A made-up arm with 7 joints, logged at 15 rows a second.
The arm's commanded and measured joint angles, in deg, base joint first. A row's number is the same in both.
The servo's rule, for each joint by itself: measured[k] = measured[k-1] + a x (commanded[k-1-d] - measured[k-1]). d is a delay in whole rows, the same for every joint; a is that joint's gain. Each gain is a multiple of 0.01, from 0.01 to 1. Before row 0 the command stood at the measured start. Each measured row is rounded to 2 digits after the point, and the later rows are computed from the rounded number. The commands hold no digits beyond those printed.
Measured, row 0:
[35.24 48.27 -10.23 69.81 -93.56 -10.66 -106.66]
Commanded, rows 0 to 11:
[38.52 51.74 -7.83 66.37 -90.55 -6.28 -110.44]
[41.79 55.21 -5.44 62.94 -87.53 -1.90 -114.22]
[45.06 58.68 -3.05 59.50 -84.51 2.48 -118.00]
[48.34 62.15 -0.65 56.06 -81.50 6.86 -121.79]
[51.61 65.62 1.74 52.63 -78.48 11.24 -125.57]
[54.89 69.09 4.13 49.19 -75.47 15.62 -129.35]
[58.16 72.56 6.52 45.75 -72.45 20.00 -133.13]
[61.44 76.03 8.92 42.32 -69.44 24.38 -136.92]
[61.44 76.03 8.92 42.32 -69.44 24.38 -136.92]
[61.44 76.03 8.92 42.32 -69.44 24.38 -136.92]
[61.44 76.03 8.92 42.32 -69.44 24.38 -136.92]
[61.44 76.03 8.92 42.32 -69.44 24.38 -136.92]
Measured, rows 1 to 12:
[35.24 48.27 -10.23 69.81 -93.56 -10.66 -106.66]
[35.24 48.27 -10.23 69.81 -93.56 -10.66 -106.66]
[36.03 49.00 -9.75 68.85 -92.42 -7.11 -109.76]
[37.41 50.30 -8.89 67.20 -90.56 -2.89 -113.42]
[39.25 52.06 -7.72 65.04 -88.26 1.46 -117.18]
[41.43 54.18 -6.31 62.53 -85.69 5.83 -120.96]
[43.87 56.58 -4.70 59.76 -82.95 10.21 -124.74]
[46.51 59.21 -2.93 56.80 -80.11 14.59 -128.52]
[49.31 62.01 -1.04 53.71 -77.20 18.97 -132.30]
[52.22 64.95 0.95 50.52 -74.25 23.35 -136.09]
[54.43 67.28 2.54 48.22 -72.42 24.18 -136.77]
[56.11 69.12 3.82 46.57 -71.29 24.34 -136.89]
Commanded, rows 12 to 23:
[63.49 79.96 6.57 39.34 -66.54 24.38 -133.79]
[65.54 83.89 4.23 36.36 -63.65 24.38 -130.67]
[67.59 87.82 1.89 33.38 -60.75 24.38 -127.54]
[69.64 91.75 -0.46 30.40 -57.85 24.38 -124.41]
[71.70 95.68 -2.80 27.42 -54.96 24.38 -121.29]
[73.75 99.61 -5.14 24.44 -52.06 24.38 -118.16]
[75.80 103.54 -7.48 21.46 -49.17 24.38 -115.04]
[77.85 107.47 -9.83 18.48 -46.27 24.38 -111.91]
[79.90 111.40 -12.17 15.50 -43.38 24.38 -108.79]
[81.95 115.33 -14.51 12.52 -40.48 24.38 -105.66]
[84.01 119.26 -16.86 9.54 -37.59 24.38 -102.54]
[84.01 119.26 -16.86 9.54 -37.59 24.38 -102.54]
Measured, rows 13 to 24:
[57.39 70.57 4.84 45.38 -70.59 24.37 -136.91]
[58.36 71.72 5.66 44.52 -70.15 24.38 -136.92]
[59.59 73.45 5.84 43.07 -68.78 24.38 -134.35]
[61.02 75.64 5.52 41.19 -66.83 24.38 -131.33]
[62.60 78.20 4.79 39.00 -64.52 24.38 -128.22]
[64.29 81.05 3.74 36.59 -61.99 24.38 -125.10]
[66.07 84.12 2.43 34.02 -59.32 24.38 -121.98]
[67.91 87.37 0.92 31.34 -56.56 24.38 -118.85]
[69.80 90.77 -0.76 28.57 -53.75 24.38 -115.73]
[71.73 94.28 -2.57 25.74 -50.91 24.38 -112.60]
[73.69 97.88 -4.49 22.87 -48.05 24.38 -109.48]
[75.67 101.54 -6.49 19.97 -45.17 24.38 -106.35]

